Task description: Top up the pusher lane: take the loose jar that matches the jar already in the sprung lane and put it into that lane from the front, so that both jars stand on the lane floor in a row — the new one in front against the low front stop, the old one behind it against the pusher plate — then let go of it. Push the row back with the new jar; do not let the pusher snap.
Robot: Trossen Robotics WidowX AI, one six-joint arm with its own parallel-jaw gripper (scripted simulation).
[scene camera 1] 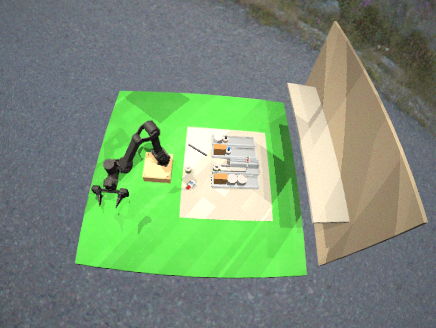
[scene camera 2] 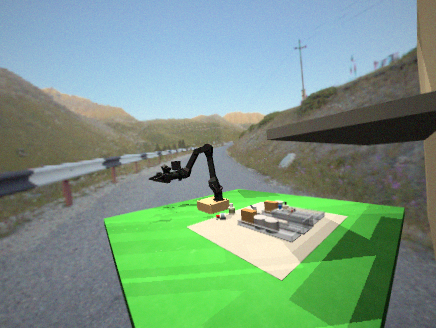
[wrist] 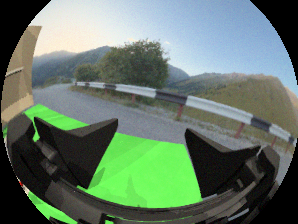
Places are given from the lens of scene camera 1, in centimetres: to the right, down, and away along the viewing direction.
tan wall panel (scene camera 1: 383, 201): 65, 15, 87
